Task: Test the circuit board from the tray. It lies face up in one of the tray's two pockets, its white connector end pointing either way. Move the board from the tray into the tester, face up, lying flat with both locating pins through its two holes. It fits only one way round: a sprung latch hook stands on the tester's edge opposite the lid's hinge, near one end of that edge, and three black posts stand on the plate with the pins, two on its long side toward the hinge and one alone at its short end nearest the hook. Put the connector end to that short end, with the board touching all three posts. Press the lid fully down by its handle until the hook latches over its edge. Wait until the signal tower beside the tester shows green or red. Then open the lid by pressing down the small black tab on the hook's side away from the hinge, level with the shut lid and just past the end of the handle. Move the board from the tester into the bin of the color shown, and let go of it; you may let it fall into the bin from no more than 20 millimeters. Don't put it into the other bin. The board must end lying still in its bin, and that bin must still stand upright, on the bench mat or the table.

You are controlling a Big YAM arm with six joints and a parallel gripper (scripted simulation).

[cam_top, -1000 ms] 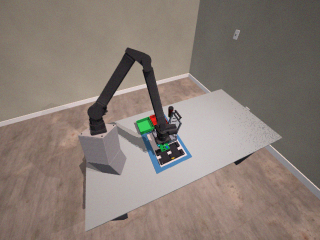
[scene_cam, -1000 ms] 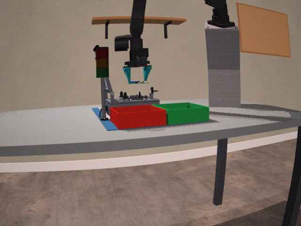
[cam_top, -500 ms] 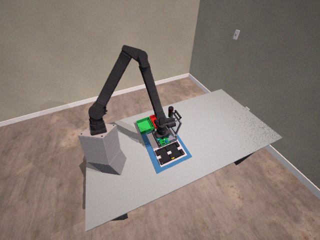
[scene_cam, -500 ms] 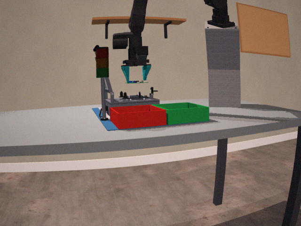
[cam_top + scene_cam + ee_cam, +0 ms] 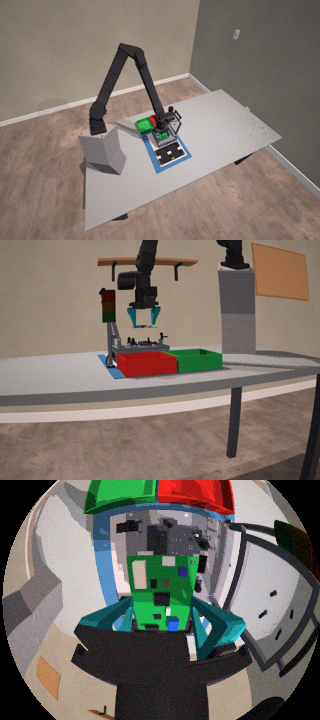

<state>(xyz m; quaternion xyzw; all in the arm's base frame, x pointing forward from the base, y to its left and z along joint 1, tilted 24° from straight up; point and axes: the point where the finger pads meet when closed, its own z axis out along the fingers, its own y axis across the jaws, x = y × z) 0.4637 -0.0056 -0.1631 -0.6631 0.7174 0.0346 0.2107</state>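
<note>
Right now my hand is 6 cm above the tester plate, 4 cm to the right of it and 2 cm short of it. Round my hand: tester lid (14 cm ahead, 5 cm above, 2 cm to the left); then green circuit board (right at my hand); then latch hook (9 cm to the left, 4 cm below, 4 cm behind).
</note>
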